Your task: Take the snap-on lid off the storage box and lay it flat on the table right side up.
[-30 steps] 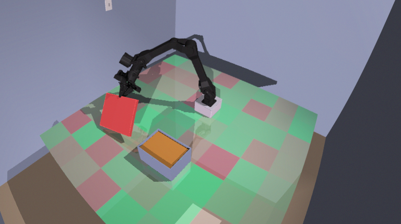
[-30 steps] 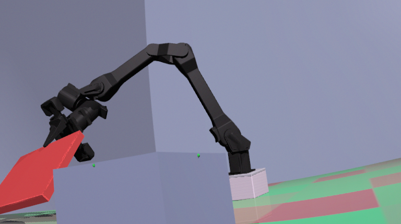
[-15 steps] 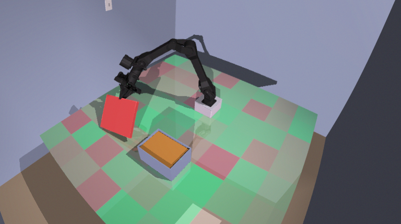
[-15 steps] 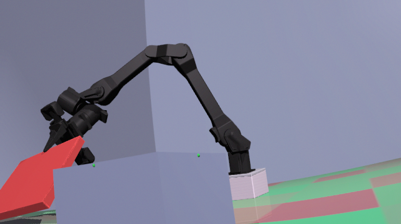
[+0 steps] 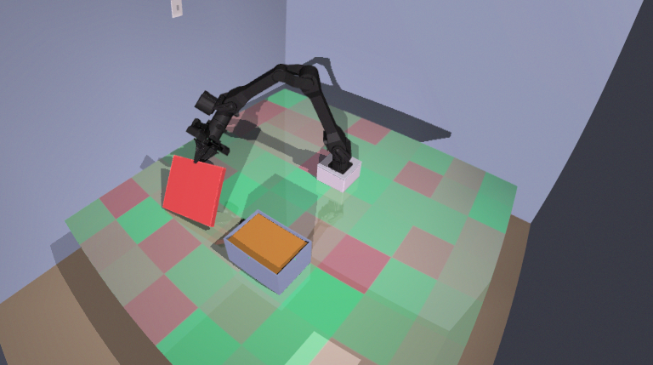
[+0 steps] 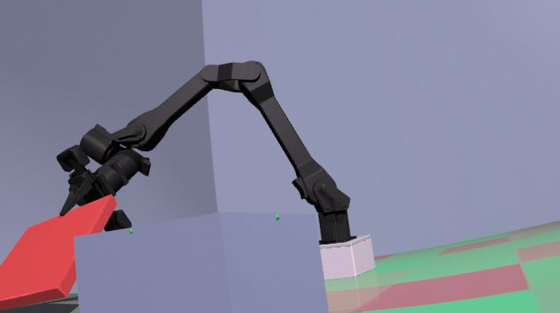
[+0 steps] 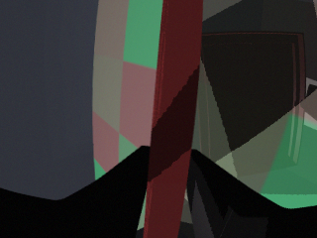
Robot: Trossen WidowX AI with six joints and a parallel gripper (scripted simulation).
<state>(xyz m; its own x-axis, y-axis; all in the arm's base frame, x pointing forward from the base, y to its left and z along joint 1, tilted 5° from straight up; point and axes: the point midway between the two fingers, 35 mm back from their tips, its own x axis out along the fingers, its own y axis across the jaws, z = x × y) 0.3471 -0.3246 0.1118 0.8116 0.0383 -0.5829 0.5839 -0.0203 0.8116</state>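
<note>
The red square lid lies 6 cm below my gripper tip, 6 cm ahead of it and 2 cm to the left of it. Round my gripper tip: grey storage box 36 cm to the left, 10 cm below, 5 cm ahead.
</note>
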